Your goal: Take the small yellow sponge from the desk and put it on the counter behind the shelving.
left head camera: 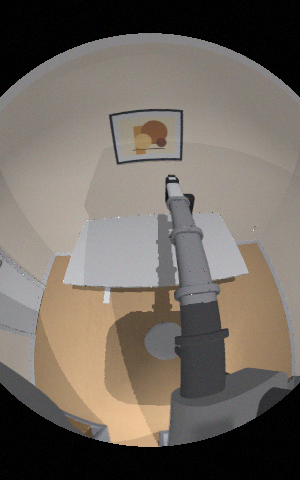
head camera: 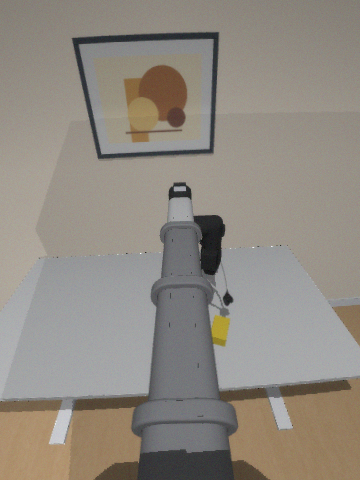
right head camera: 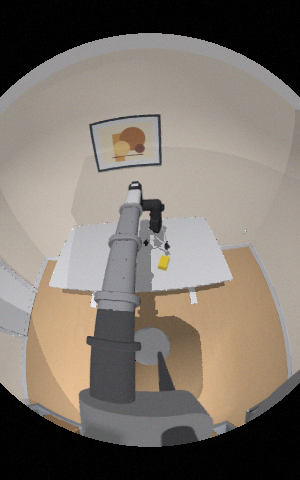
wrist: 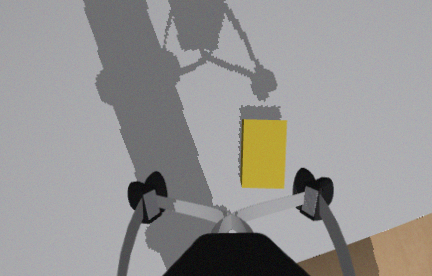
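Seen in the pictures: gripper, fingertip midpoint: (right head camera: 155,246) (wrist: 229,186); robot's base at its link origin: (left head camera: 164,339) (right head camera: 149,344).
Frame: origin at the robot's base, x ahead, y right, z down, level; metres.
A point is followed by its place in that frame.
Observation:
The small yellow sponge (head camera: 220,330) {x 0.604, y 0.140, z -0.737 m} (right head camera: 164,262) {x 0.603, y 0.147, z -0.737 m} (wrist: 264,154) {x 0.619, y 0.141, z -0.737 m} lies flat on the white desk (head camera: 100,325) {x 0.669, y -0.358, z -0.692 m} (left head camera: 125,250) {x 0.705, y -0.327, z -0.693 m} (right head camera: 200,255) {x 0.679, y 0.453, z -0.692 m} (wrist: 360,125) {x 0.609, y 0.309, z -0.692 m}. My gripper (right head camera: 156,244) {x 0.626, y 0.087, z -0.891 m} (wrist: 229,186) {x 0.626, y 0.087, z -0.891 m} is open and empty above the desk. In the wrist view the sponge is right of centre, a little above the line between the fingertips, with its long sides nearly upright in the view. The fingertips stand apart from it. In the head view the arm hides part of the gripper. The sponge does not show in the left head view. The shelving and the counter do not show.
The telescoping arm (head camera: 182,340) {x 0.229, y 0.000, z -1.308 m} (left head camera: 192,260) {x 0.226, y -0.004, z -1.308 m} (right head camera: 121,265) {x 0.231, y 0.007, z -1.308 m} reaches across the desk. A wall with a framed picture (head camera: 162,92) {x 1.196, y -0.062, z -1.504 m} (left head camera: 150,135) {x 1.194, y -0.087, z -1.466 m} (right head camera: 131,140) {x 1.195, y -0.064, z -1.478 m} stands behind the desk. In the wrist view the desk's edge and wooden floor (wrist: 405,245) {x -0.101, y 0.710, z 0.028 m} show at the lower right.

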